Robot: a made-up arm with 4 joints. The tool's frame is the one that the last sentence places.
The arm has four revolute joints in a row. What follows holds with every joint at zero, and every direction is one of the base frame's. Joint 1 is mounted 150.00 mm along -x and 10.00 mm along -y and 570.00 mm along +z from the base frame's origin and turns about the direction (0.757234, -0.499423, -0.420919), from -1.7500 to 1.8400 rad. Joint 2 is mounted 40.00 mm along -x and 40.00 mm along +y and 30.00 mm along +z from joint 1 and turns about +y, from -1.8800 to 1.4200 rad. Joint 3 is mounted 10.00 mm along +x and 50.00 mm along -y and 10.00 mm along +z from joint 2 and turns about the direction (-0.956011, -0.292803, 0.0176), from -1.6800 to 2.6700 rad. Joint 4 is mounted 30.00 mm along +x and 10.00 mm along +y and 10.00 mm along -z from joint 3 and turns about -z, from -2.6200 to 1.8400 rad. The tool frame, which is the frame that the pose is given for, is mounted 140.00 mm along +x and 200.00 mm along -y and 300.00 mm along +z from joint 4; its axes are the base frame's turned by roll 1.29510, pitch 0.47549 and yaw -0.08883 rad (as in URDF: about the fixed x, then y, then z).
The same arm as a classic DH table. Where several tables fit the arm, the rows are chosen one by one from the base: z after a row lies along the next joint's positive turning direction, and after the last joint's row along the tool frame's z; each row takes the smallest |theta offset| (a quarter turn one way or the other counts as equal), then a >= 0, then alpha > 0; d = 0 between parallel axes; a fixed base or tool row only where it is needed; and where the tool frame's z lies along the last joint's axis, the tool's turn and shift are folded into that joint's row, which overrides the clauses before.
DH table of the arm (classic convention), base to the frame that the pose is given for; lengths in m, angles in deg. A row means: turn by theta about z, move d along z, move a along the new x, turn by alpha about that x. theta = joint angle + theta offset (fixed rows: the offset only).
base (fixed): a -0.0909  alpha 114.89  d 0.5145  theta_offset 56.59
joint 1: a 0.0068  alpha 119.96  d -0.1892  theta_offset 74.48
joint 2: a 0.0102  alpha 107.03  d -0.0416  theta_offset -28.01
joint 3: a -0.0008  alpha 91.01  d -0.0419  theta_offset -89.69
joint 4: a 0.1319  alpha -104.01  d -0.2393  theta_offset -75.26
tool (fixed): a 0.0000  alpha 0.00  d 0.2117  theta_offset -28.15
Joint limits (deg, base to tool): -100.27..105.42 -107.72..81.36 -96.26..152.98 -150.11..105.42

